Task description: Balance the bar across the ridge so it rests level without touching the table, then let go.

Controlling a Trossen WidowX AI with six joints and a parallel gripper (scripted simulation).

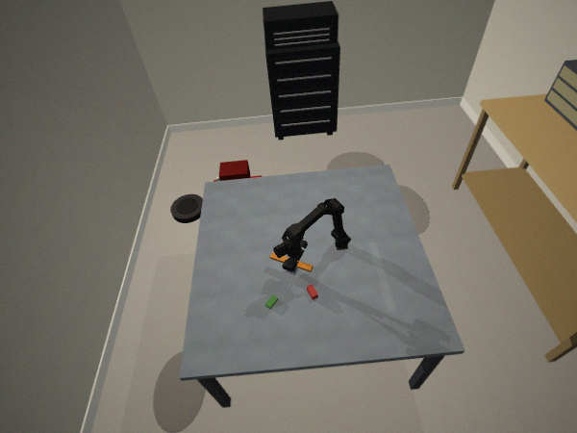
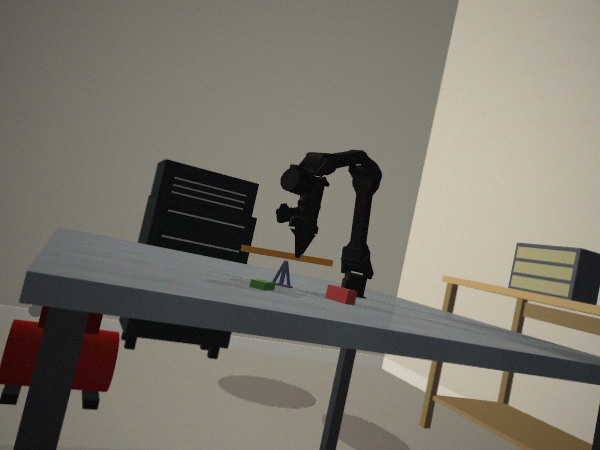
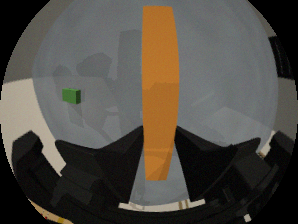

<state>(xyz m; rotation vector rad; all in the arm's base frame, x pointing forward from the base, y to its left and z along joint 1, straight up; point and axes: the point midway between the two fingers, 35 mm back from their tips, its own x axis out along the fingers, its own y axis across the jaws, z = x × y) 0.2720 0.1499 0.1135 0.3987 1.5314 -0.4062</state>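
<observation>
Now: gripper tip 20 mm short of the orange bar and 10 mm to the left of it. Round my gripper tip: red block: 70 mm behind, 140 mm to the left, 60 mm below; then green block: 140 mm ahead, 170 mm to the left, 70 mm below.
</observation>
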